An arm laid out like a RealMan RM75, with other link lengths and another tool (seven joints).
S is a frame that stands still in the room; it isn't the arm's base.
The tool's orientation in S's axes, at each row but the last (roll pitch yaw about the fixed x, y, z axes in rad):
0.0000 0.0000 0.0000
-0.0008 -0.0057 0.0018
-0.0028 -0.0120 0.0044
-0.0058 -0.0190 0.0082
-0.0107 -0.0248 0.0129
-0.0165 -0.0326 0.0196
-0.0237 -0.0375 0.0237
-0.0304 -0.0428 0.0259
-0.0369 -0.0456 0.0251
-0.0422 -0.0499 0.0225
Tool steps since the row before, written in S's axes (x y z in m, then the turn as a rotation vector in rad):
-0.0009 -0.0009 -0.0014 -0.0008 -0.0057 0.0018
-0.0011 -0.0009 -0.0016 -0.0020 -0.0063 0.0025
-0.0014 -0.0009 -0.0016 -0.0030 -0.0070 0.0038
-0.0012 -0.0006 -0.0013 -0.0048 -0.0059 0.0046
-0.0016 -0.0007 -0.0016 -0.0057 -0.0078 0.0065
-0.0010 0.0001 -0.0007 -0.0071 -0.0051 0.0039
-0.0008 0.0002 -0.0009 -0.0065 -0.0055 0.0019
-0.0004 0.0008 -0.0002 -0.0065 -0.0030 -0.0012
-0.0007 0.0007 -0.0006 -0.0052 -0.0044 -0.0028
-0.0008 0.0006 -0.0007 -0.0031 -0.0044 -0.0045
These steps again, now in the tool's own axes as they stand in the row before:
-0.0009 -0.0009 -0.0014 -0.0008 -0.0057 0.0018
-0.0011 -0.0009 -0.0016 -0.0020 -0.0063 0.0025
-0.0014 -0.0009 -0.0016 -0.0030 -0.0070 0.0038
-0.0012 -0.0006 -0.0013 -0.0048 -0.0059 0.0047
-0.0016 -0.0007 -0.0016 -0.0056 -0.0078 0.0066
-0.0010 0.0001 -0.0007 -0.0071 -0.0050 0.0041
-0.0008 0.0002 -0.0009 -0.0066 -0.0054 0.0020
-0.0004 0.0008 -0.0002 -0.0066 -0.0028 -0.0010
-0.0007 0.0007 -0.0005 -0.0054 -0.0042 -0.0027
-0.0008 0.0006 -0.0006 -0.0034 -0.0041 -0.0045

